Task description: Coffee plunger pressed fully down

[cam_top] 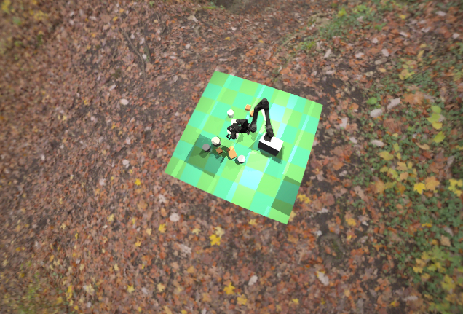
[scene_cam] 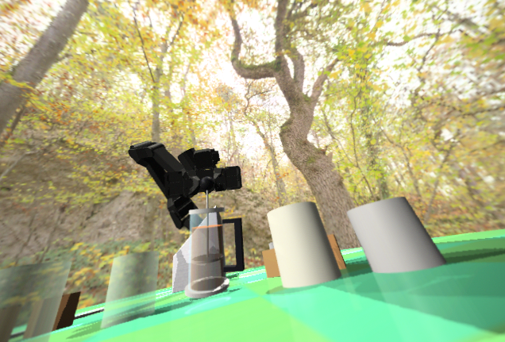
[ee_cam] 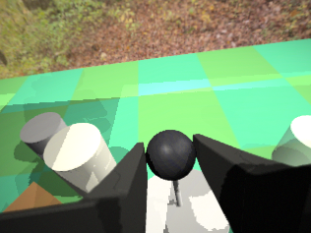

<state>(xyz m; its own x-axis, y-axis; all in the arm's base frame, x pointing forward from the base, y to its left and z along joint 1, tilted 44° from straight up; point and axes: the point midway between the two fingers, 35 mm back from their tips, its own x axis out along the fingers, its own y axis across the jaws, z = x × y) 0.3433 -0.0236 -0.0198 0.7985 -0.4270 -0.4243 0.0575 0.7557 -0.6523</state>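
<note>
Right now my gripper tip is 20 mm past the coffee press, 10 mm to the right of it and 100 mm above it.
</note>
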